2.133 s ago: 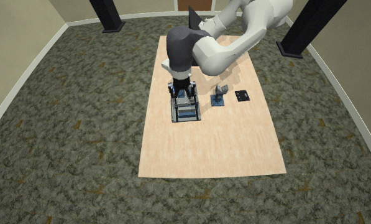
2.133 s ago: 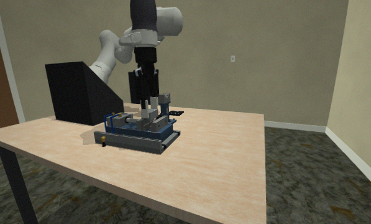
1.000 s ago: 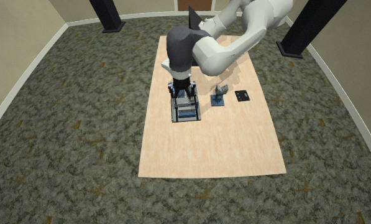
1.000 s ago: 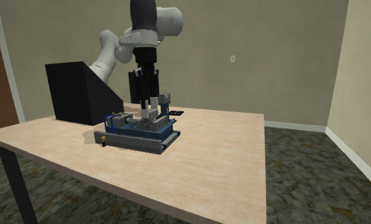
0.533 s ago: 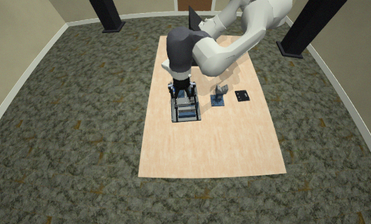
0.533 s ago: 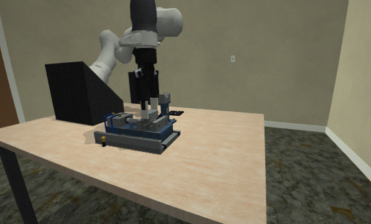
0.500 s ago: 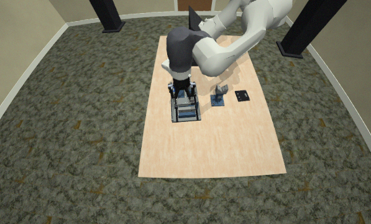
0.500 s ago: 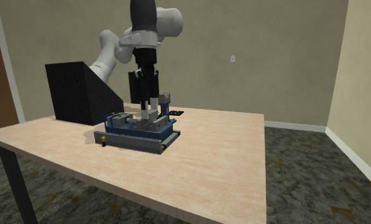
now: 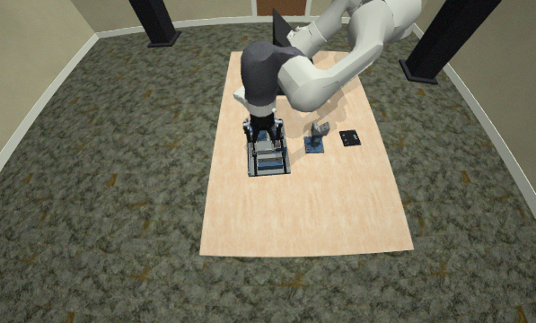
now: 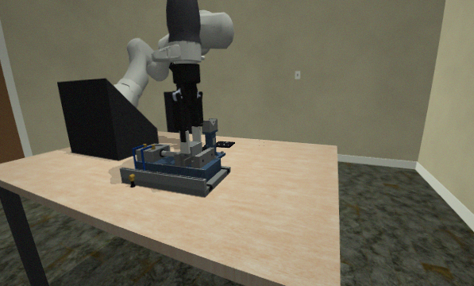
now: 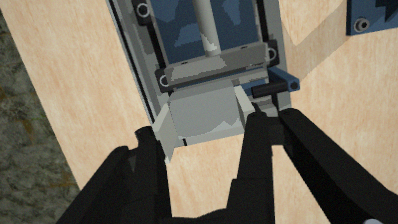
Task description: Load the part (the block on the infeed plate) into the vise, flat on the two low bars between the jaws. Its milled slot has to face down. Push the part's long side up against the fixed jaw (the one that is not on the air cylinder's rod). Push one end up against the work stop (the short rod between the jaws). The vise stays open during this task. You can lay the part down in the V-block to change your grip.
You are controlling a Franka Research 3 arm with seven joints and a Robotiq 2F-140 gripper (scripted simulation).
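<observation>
The fixed jaw is 60 mm below my hand, 30 mm ahead of it and 20 mm to the left of it. The rest, counted from my hand: grey part 30 mm below; then work stop 70 mm to the left, 40 mm below, 10 mm behind; then moving jaw 60 mm below, 40 mm behind, 10 mm to the left.
</observation>
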